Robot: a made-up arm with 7 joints. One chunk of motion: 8 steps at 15 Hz.
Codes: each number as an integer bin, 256 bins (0 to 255) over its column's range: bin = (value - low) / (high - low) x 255, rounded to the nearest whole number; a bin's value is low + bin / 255 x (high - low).
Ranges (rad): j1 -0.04..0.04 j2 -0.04..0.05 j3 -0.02..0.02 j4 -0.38..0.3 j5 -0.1..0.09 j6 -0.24..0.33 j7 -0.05..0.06
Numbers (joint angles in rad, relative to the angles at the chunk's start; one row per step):
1: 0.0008 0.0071 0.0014 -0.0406 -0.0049 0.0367 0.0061
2: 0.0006 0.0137 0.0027 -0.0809 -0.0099 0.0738 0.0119
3: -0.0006 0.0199 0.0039 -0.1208 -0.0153 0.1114 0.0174
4: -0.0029 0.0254 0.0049 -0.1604 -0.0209 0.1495 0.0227
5: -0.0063 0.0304 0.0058 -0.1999 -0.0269 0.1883 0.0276
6: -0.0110 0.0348 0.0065 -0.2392 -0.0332 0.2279 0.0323
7: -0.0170 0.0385 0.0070 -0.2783 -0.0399 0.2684 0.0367
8: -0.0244 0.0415 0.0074 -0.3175 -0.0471 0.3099 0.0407
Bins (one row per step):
1: 130 133 136 127 128 124 130
2: 129 152 145 112 121 140 143
3: 126 170 152 97 114 157 156
4: 118 185 159 82 106 174 169
5: 107 199 164 68 98 192 180
6: 92 212 169 53 90 209 191
7: 73 222 172 38 81 227 201
8: 50 231 175 23 71 246 210

